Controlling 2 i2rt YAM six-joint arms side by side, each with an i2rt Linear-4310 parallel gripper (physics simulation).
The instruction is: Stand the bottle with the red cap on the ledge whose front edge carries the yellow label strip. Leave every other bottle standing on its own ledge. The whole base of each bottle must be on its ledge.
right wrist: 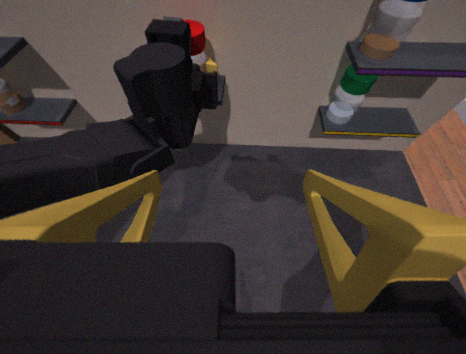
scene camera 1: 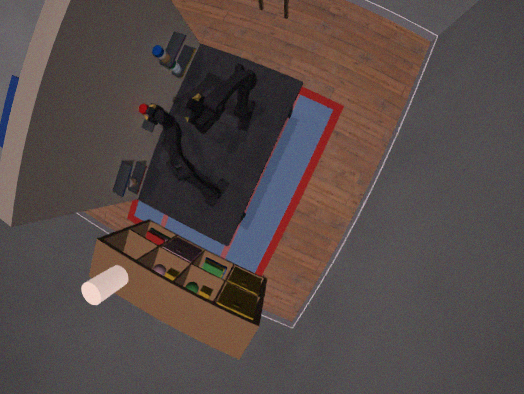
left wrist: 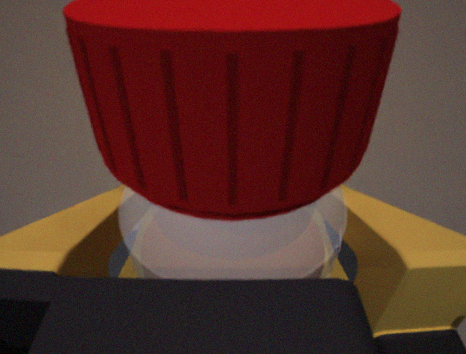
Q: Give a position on a green-capped bottle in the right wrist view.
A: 347, 98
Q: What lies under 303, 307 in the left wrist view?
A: My left gripper.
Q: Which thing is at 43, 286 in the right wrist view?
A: My right gripper.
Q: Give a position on a yellow-label ledge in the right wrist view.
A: At 366, 119
